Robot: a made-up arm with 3 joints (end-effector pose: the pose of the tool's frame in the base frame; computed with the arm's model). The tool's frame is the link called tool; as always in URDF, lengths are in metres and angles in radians. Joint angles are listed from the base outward.
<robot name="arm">
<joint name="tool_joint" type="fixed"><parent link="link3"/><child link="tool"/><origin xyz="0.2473 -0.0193 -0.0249"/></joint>
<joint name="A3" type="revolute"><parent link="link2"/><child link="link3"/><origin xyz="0.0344 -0.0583 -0.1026"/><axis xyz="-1 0 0"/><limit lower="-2.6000" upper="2.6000" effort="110" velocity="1.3"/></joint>
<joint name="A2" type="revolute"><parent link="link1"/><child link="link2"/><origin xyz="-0.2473 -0.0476 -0.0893"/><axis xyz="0 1 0"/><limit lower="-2.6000" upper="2.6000" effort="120" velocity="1.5"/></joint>
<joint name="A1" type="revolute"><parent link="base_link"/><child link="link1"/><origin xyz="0.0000 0.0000 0.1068"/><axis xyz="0 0 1"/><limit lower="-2.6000" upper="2.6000" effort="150" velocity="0.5"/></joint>
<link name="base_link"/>
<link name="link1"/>
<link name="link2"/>
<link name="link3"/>
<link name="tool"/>
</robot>
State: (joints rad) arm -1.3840 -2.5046 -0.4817
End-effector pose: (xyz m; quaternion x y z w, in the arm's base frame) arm -0.1828 0.3667 0.2925 -0.5310 -0.7578 -0.0196 0.3787
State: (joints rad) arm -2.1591 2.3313 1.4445
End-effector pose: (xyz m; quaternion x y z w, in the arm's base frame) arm 0.1691 0.4933 -0.1269 0.4851 0.5550 0.0258 0.6752
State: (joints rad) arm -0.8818 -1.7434 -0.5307
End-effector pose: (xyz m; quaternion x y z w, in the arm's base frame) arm -0.1890 0.0566 0.3180 -0.1626 -0.7400 -0.0835 0.6473
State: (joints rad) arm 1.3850 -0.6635 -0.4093
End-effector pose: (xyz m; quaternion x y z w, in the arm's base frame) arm 0.1222 0.0346 0.0861 0.3515 -0.1228 0.6420 0.6702
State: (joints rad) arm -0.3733 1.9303 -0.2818
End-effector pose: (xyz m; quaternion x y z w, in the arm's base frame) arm -0.4804 0.0619 -0.1998 0.2296 0.7850 -0.2180 0.5324
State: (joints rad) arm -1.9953 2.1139 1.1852
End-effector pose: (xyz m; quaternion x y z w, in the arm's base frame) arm 0.0709 0.4875 -0.1750 0.4581 0.6224 -0.0788 0.6298
